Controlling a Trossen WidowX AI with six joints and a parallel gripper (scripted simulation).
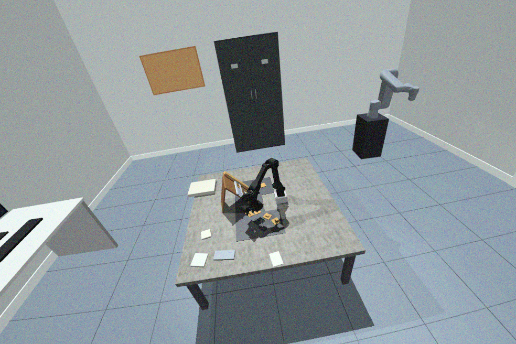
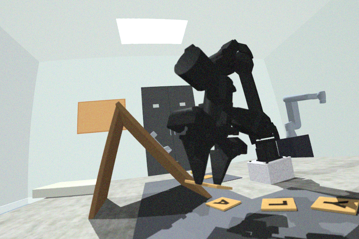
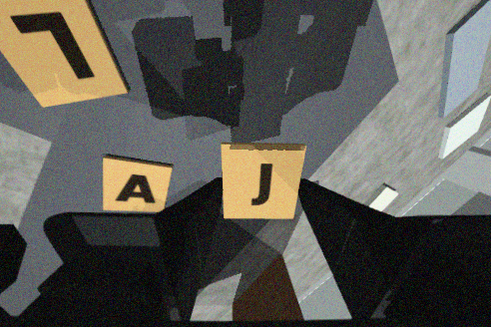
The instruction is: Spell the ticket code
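My gripper tip is 2 cm short of the white ticket and 24 cm to the left of it. Also, from my gripper tip: letter tile (14 cm behind, 2 cm to the right, 7 cm below); then j tile (right at my gripper tip); then y tile (20 cm behind, 5 cm to the left, 7 cm below).
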